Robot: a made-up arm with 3 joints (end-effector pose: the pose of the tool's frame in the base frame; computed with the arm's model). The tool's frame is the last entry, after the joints. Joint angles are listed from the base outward.
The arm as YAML. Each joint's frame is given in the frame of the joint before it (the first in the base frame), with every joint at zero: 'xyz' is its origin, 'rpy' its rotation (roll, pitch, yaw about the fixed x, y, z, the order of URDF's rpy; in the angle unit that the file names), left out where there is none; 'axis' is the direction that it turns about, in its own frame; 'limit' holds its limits. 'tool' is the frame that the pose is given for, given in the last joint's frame.
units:
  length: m
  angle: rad
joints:
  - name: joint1
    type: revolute
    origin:
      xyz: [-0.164, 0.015, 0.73]
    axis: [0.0, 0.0, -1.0]
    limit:
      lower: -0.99
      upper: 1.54
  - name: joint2
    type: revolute
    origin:
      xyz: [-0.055, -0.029, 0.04]
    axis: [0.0, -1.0, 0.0]
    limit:
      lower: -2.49
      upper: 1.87
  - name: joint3
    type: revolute
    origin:
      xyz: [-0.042, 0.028, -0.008]
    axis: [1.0, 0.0, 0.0]
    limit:
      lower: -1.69
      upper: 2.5
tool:
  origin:
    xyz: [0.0, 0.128, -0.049]
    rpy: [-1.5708, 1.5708, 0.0]
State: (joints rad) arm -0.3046 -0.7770 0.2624
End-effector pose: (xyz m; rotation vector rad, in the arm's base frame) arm -0.3004 0.1140 0.7837 -0.7525 1.5681 1.9847
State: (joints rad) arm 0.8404 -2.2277 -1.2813
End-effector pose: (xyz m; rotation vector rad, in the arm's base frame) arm -0.2685 0.1146 0.8916 0.0950 -1.2313 -2.3110
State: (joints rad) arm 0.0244 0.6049 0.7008
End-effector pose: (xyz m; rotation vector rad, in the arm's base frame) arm -0.2715 0.1461 0.7766 -1.0535 0.2205 1.1435
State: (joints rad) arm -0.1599 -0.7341 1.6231
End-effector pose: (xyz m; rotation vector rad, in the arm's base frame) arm -0.1747 0.0550 0.8890 0.5794 0.5935 1.6246
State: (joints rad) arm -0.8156 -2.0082 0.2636
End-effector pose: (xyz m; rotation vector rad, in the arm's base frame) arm -0.3017 0.0662 0.8173 0.1485 -1.9530 -1.5386
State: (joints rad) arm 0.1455 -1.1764 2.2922
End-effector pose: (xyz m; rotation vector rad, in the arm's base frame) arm -0.1314 -0.0390 0.8551 1.2941 0.2595 0.7984
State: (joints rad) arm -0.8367 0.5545 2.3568
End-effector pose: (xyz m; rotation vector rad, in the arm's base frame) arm -0.2238 -0.1363 0.8475 0.6995 -1.0178 2.3964
